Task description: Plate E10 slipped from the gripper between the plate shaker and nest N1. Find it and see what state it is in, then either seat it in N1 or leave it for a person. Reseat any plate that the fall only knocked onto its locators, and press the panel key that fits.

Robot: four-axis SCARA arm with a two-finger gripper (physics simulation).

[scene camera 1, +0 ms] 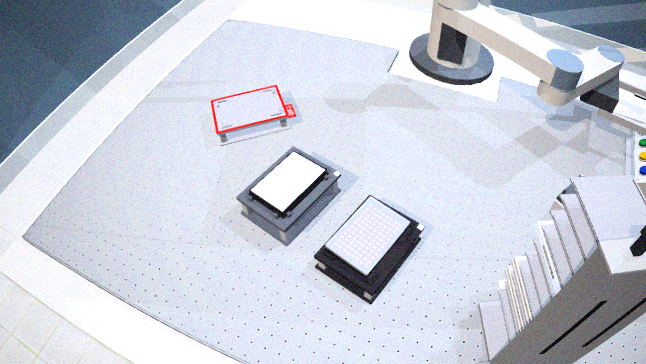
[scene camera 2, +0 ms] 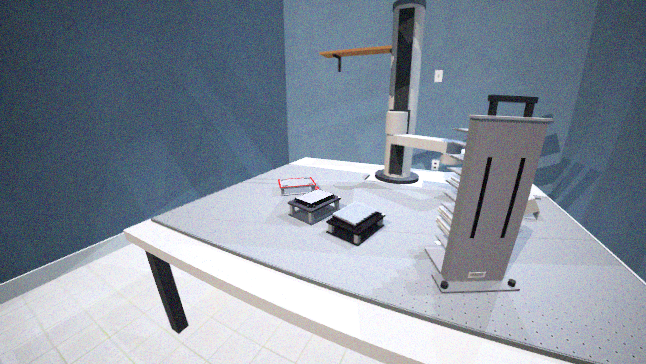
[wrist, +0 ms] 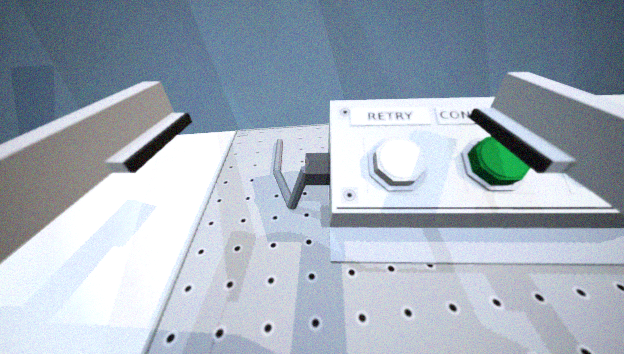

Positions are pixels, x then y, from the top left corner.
Labels:
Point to an RETRY button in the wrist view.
398,161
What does my gripper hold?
Nothing.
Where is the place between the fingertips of my gripper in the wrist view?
325,98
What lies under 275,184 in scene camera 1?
A plate E10.

